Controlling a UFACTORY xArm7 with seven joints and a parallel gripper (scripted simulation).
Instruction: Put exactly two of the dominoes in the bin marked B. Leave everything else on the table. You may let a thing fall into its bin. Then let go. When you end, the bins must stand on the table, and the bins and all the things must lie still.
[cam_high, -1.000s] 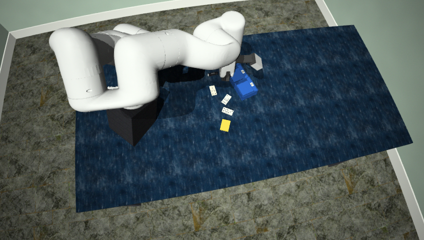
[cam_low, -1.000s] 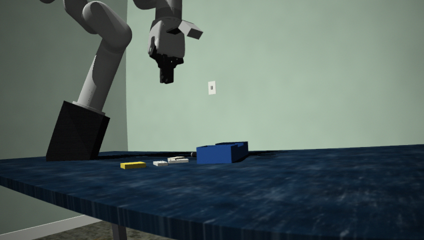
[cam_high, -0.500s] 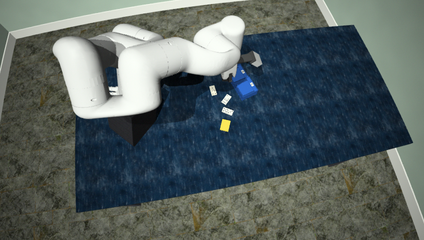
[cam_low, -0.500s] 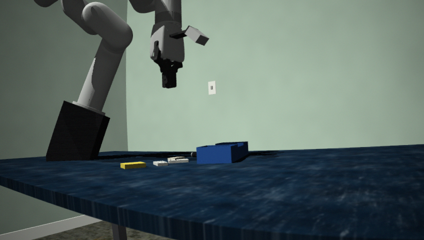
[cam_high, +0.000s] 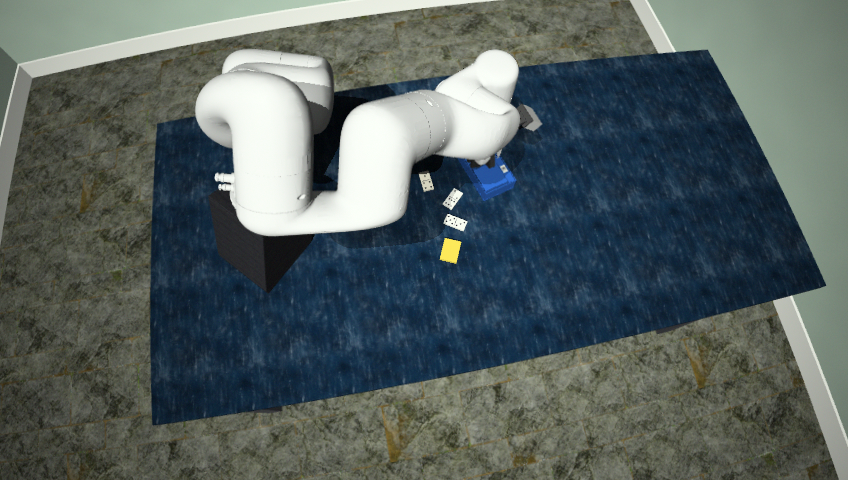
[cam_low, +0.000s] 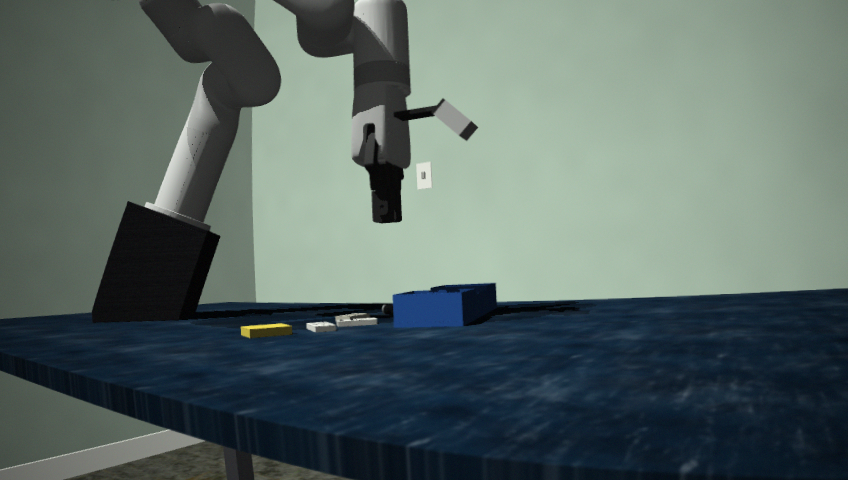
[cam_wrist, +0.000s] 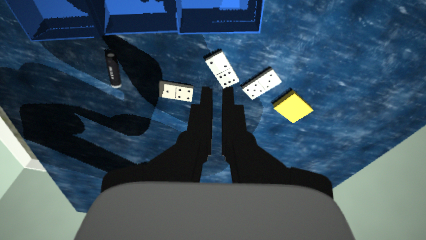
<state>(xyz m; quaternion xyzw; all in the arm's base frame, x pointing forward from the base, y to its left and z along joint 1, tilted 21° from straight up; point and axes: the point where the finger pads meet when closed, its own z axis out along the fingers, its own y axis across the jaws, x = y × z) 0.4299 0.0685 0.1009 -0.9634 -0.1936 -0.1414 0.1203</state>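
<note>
Now: hand 130 mm above the blue bin, 100 mm to the right of it and 20 mm short of it. Round my hand: dark cylinder (140 mm below, 110 mm to the left, 100 mm behind); then flat yellow block (160 mm to the right, 140 mm below, 50 mm behind).
</note>
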